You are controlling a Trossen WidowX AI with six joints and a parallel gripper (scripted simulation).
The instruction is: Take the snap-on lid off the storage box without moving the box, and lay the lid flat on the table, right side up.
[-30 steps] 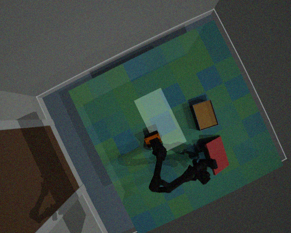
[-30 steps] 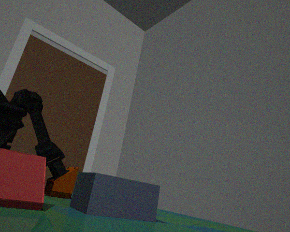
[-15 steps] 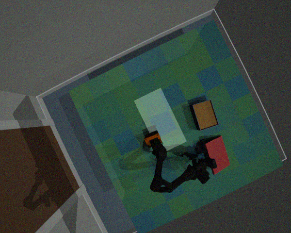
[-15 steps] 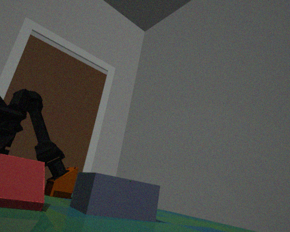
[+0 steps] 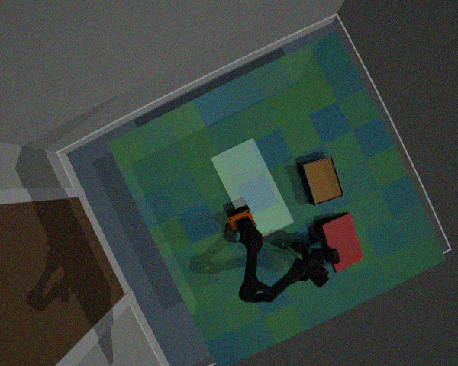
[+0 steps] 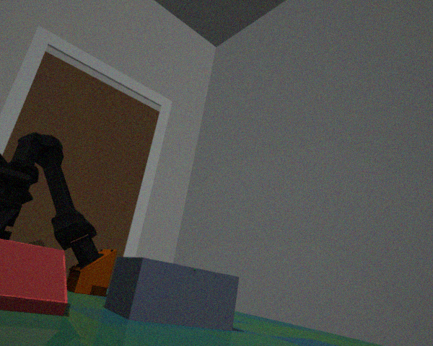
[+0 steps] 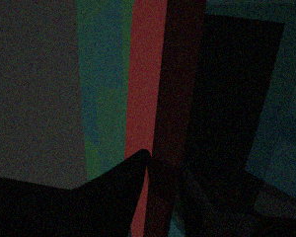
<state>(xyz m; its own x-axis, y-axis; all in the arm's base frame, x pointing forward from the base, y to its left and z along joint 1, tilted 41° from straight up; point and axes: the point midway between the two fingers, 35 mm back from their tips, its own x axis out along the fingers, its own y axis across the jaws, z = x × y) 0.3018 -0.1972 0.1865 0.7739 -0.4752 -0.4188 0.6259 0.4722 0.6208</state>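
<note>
Now: gripper tip 8 cm short of the red lid, 3 cm above it and 1 cm to the left of it. Also, from my gripper tip: grey storage box (31 cm to the left, 9 cm ahead, 3 cm below).
</note>
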